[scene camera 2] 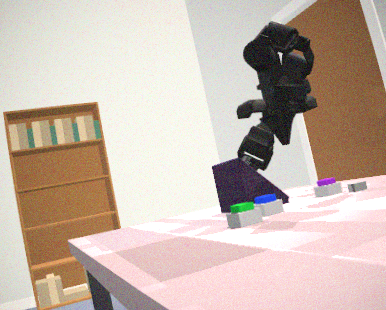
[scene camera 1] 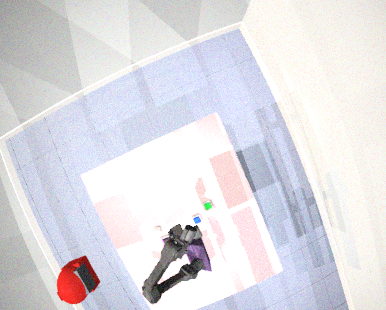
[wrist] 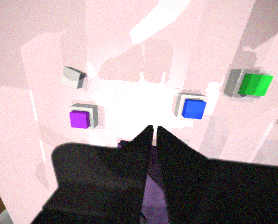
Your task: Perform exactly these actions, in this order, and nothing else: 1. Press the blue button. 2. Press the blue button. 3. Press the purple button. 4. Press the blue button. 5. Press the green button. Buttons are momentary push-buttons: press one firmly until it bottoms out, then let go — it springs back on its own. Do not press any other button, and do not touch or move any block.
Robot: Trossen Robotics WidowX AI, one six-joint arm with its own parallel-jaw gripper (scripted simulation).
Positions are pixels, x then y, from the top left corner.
Scene:
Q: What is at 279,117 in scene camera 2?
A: My gripper.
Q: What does my gripper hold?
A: Nothing.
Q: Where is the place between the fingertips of my gripper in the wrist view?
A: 154,129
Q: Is my gripper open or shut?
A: Shut.

